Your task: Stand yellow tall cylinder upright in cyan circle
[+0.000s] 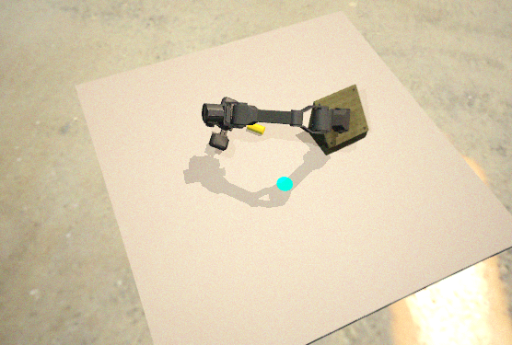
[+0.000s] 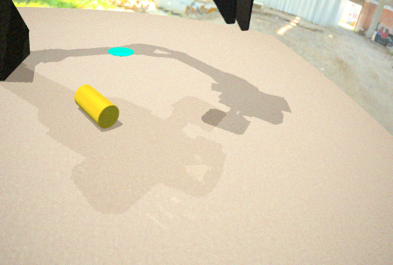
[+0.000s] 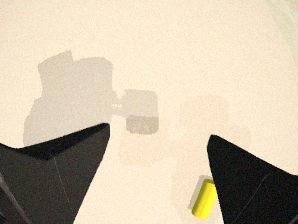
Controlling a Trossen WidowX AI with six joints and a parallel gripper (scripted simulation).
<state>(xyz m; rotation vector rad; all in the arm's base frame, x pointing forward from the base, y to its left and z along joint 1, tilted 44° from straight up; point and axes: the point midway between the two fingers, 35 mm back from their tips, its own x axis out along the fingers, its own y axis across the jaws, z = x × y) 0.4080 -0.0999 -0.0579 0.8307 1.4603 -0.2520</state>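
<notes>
Right now the yellow cylinder is 18 cm behind my gripper tip, 12 cm below it and 3 cm to the right of it. Round my gripper tip: cyan circle: 24 cm to the left, 16 cm behind, 14 cm below.
</notes>
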